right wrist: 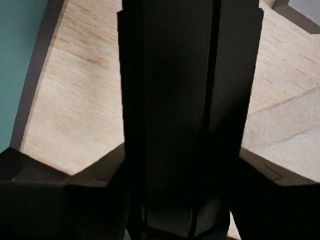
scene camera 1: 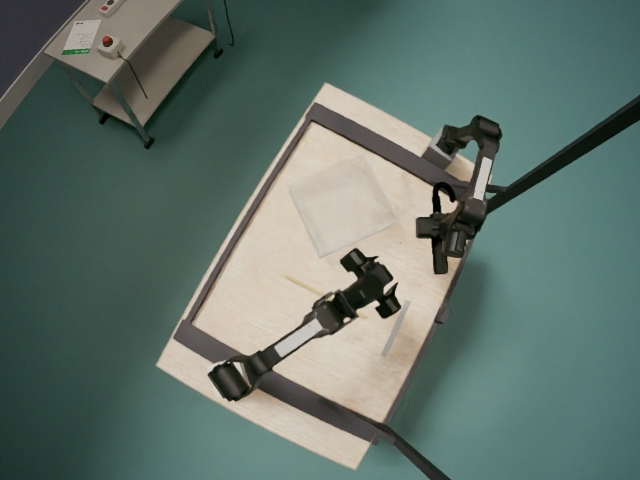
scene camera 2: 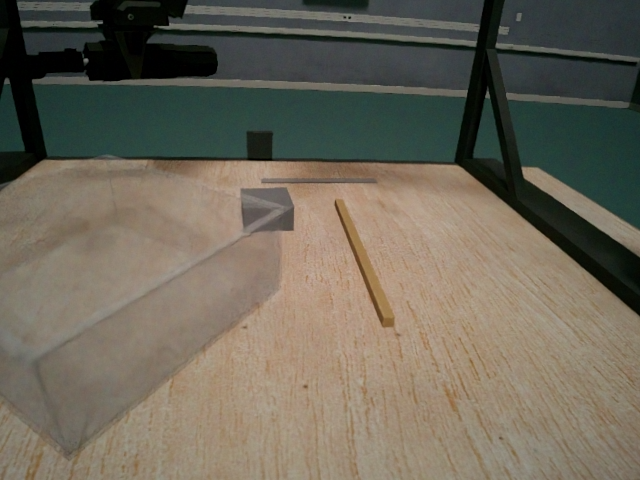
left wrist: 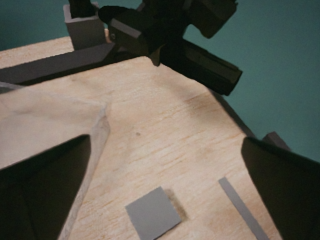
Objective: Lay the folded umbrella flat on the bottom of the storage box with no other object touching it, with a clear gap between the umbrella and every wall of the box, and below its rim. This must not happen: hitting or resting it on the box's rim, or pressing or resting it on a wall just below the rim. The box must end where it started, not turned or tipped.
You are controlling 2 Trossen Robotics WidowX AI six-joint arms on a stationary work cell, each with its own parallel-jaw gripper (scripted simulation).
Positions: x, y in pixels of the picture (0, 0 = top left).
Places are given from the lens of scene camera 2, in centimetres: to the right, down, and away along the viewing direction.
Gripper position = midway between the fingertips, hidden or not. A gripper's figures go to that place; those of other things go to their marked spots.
right gripper (scene camera 2: 132, 77): -27, -23, 62
tan stick (scene camera 2: 382, 307): 6, 7, 45
